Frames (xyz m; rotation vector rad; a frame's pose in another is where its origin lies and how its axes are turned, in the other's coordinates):
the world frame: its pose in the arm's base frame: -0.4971 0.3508 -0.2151 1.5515 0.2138 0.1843
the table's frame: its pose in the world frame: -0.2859 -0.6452 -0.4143 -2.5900 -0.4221 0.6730
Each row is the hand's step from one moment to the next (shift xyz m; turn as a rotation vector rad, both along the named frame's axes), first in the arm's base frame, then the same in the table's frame.
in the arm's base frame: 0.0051 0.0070 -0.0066 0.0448 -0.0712 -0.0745
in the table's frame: 0.0054 0.0094 -0.0013 -0.0373 0.0313 -0.1013
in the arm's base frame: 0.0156 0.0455 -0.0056 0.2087 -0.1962 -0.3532
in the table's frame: 0.0360 0.0280 0.0164 -0.0961 0.2182 -0.3872
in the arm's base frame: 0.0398 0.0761 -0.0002 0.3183 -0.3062 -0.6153
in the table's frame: 0.0734 0.0394 0.0209 -0.1789 0.3960 -0.6204
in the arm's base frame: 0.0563 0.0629 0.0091 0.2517 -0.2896 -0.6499
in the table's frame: 0.0809 0.0254 0.0041 -0.2297 0.4315 -0.5750
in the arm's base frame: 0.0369 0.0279 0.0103 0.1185 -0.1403 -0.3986
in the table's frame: 0.0468 0.0063 -0.0044 -0.1446 0.2817 -0.3039
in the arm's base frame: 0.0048 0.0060 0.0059 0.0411 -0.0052 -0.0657
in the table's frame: 0.0092 -0.0020 0.0025 0.0022 0.0561 -0.0536
